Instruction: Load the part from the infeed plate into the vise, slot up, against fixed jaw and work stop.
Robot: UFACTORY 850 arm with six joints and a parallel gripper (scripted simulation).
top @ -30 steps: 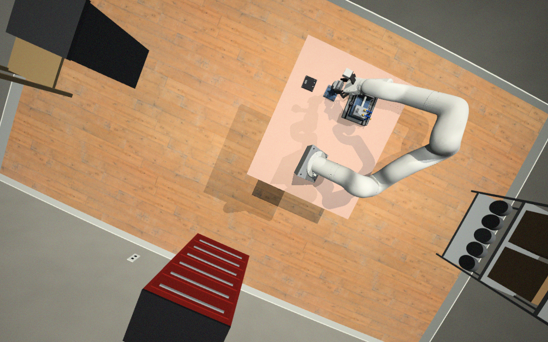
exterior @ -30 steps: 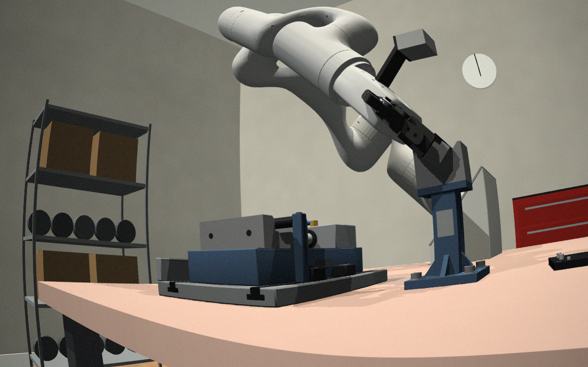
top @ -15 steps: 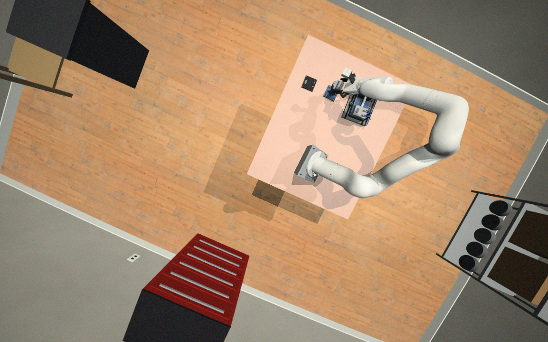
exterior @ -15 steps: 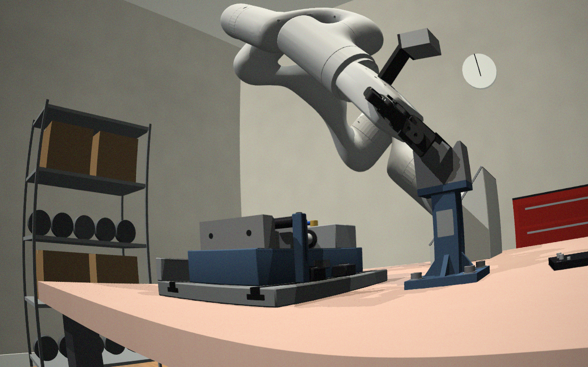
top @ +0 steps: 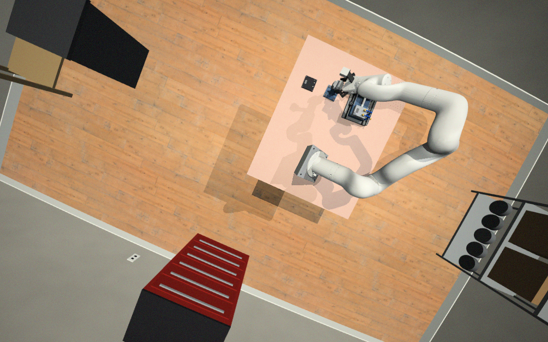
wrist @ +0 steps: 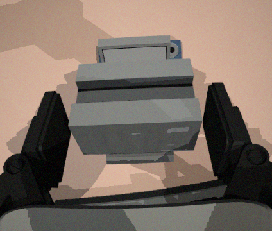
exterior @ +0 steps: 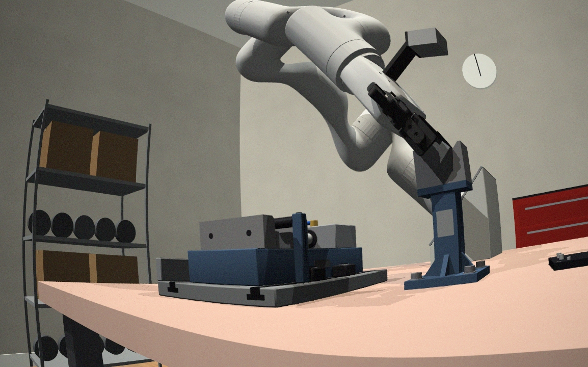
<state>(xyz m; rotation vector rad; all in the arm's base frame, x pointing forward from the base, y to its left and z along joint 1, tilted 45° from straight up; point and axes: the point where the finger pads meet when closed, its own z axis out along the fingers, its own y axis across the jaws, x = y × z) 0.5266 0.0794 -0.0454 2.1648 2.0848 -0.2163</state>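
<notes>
The part lies 10 mm to the left of my hand. The rest, counted from my hand: cylinder rod: 10 mm ahead, 220 mm to the right, 90 mm below; then moving jaw: 60 mm ahead, 210 mm to the right, 90 mm below; then work stop rod: 100 mm ahead, 160 mm to the right, 80 mm below.
</notes>
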